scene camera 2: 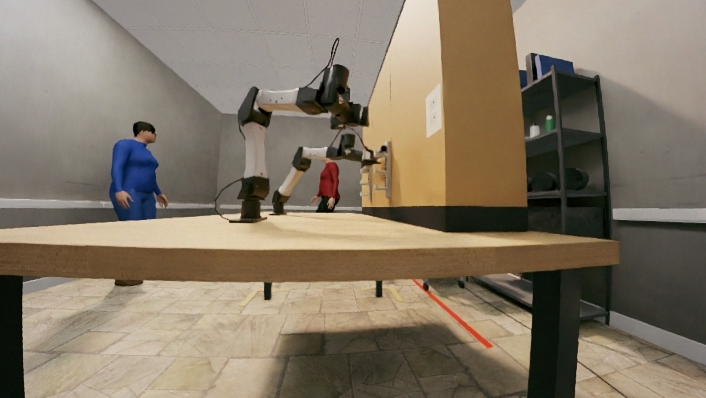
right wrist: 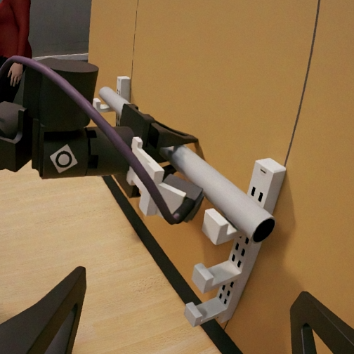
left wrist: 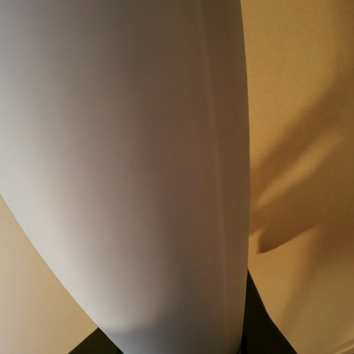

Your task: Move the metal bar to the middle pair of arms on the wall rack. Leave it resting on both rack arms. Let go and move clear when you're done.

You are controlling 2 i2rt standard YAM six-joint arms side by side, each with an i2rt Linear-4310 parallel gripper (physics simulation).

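The metal bar (left wrist: 150, 150) (right wrist: 215, 187) is a pale grey tube running along the wall rack (scene camera 2: 389, 170) (right wrist: 272, 175). Its near end lies at the top arm (right wrist: 216, 227) of the near bracket, above the middle arm (right wrist: 204, 277). Its far end is at the far bracket's top arm (right wrist: 103, 106). Whether it touches these arms is unclear. My left gripper (scene camera 2: 374, 161) (left wrist: 198, 269) (right wrist: 192, 148) is shut on the bar between the brackets. My right gripper (right wrist: 197, 293) is open and apart from the bar. Its fingers cannot be made out in the scene view.
The tan wall (scene camera 2: 405, 100) (right wrist: 210, 65) rises behind the rack from the wooden table (scene camera 2: 150, 235) (right wrist: 60, 230). A white wall plate (scene camera 2: 433, 111) is mounted nearer the camera. The right arm (scene camera 2: 285, 100) reaches high on the near side. Two people stand beyond the table.
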